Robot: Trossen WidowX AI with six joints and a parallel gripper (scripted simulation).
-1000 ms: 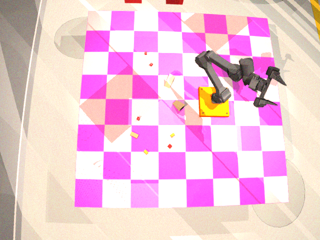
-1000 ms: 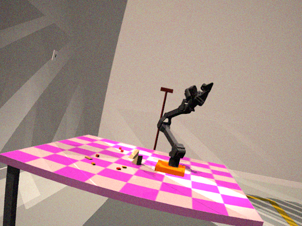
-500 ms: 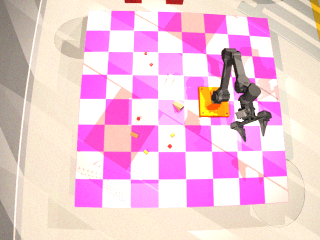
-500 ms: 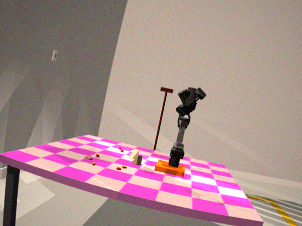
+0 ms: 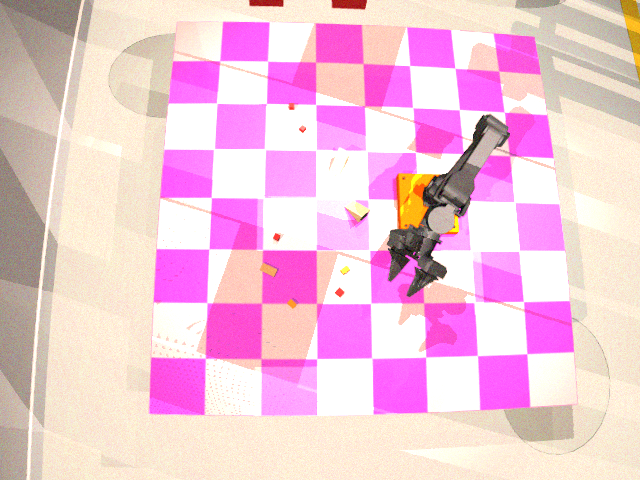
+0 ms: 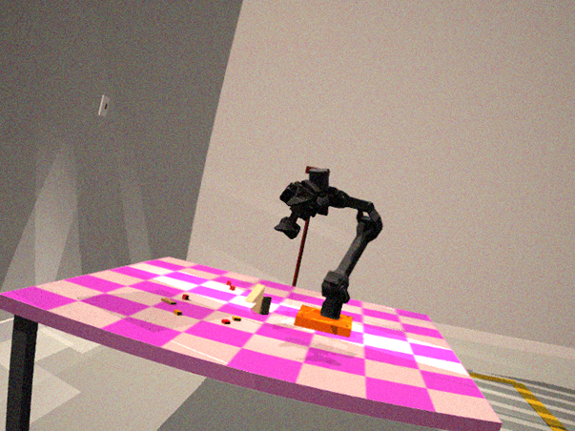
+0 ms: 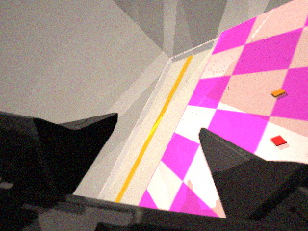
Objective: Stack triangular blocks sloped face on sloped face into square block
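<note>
My gripper tip is 44 cm to the left of the triangular block, 33 cm above it and 13 cm short of it. From my gripper tip the other things lie so: tan bar (34 cm below, 32 cm ahead, 8 cm to the right).
</note>
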